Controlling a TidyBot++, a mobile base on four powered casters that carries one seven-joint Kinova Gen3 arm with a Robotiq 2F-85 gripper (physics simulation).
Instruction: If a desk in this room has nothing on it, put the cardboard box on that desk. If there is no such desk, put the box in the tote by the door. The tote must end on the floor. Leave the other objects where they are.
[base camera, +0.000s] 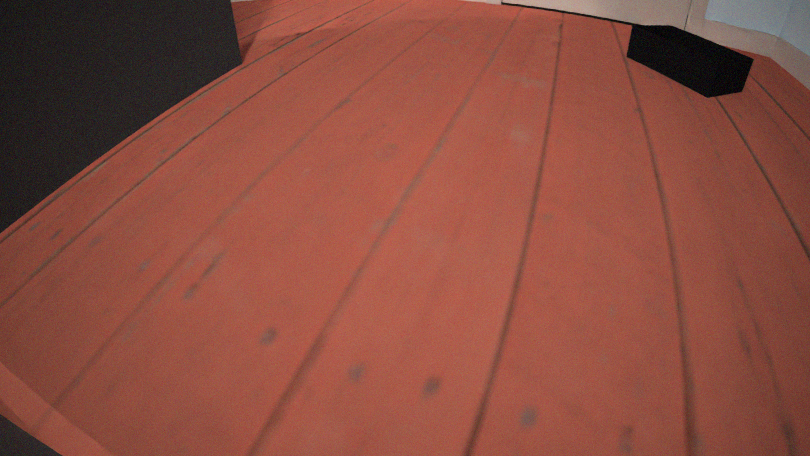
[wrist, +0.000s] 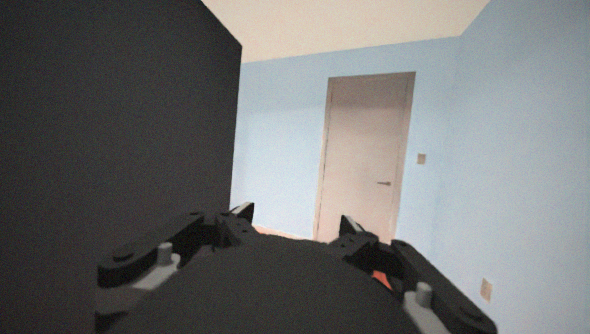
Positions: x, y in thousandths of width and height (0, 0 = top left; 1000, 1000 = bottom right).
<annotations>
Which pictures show the gripper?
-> The wrist view only.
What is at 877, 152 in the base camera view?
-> A black tote.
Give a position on a door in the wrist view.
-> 621, 370
</annotations>
